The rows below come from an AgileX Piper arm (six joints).
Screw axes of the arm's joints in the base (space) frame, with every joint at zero. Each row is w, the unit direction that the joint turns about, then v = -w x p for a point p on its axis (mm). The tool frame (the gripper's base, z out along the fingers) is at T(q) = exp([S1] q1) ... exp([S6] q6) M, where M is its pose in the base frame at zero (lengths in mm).
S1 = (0, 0, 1, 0, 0, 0)
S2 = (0, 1, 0, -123, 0, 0)
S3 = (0, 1, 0, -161.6, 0, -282.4)
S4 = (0.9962, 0, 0.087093, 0, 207.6, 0)
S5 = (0, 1, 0, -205.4, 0, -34.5)
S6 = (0.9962, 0, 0.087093, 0, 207.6, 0)
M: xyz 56.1 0 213.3 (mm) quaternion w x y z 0.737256 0 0.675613 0
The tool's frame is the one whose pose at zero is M.
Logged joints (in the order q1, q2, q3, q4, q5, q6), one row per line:
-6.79, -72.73, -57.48, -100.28, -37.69, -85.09
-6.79, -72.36, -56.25, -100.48, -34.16, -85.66
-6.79, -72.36, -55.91, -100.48, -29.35, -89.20
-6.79, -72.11, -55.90, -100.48, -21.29, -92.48
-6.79, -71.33, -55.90, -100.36, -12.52, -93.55
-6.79, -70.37, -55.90, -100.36, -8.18, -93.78
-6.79, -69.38, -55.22, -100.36, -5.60, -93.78
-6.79, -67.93, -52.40, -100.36, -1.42, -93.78
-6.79, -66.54, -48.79, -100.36, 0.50, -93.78
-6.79, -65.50, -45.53, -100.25, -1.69, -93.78
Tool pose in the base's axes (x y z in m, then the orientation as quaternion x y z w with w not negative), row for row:
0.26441, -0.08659, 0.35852, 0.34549, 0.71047, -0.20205, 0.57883
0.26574, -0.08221, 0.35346, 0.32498, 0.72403, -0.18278, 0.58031
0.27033, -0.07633, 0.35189, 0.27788, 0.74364, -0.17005, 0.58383
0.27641, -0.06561, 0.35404, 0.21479, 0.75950, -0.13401, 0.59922
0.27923, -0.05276, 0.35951, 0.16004, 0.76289, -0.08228, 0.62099
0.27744, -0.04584, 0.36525, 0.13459, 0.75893, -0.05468, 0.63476
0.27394, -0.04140, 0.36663, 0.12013, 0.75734, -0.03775, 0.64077
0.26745, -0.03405, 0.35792, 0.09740, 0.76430, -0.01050, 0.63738
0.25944, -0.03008, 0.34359, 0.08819, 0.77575, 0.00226, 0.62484
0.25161, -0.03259, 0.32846, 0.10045, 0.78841, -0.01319, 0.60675
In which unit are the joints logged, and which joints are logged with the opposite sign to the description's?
The joints are logged in degrees. Opposite sign: q2, q4.
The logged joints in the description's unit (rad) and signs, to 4 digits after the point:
-0.1185, 1.2694, -1.0032, 1.7502, -0.6578, -1.4851
-0.1185, 1.2629, -0.9817, 1.7537, -0.5962, -1.4950
-0.1185, 1.2629, -0.9758, 1.7537, -0.5123, -1.5568
-0.1185, 1.2586, -0.9756, 1.7537, -0.3716, -1.6141
-0.1185, 1.2449, -0.9756, 1.7516, -0.2185, -1.6328
-0.1185, 1.2282, -0.9756, 1.7516, -0.1428, -1.6368
-0.1185, 1.2109, -0.9638, 1.7516, -0.0977, -1.6368
-0.1185, 1.1856, -0.9146, 1.7516, -0.0248, -1.6368
-0.1185, 1.1613, -0.8515, 1.7516, 0.0087, -1.6368
-0.1185, 1.1432, -0.7946, 1.7497, -0.0295, -1.6368

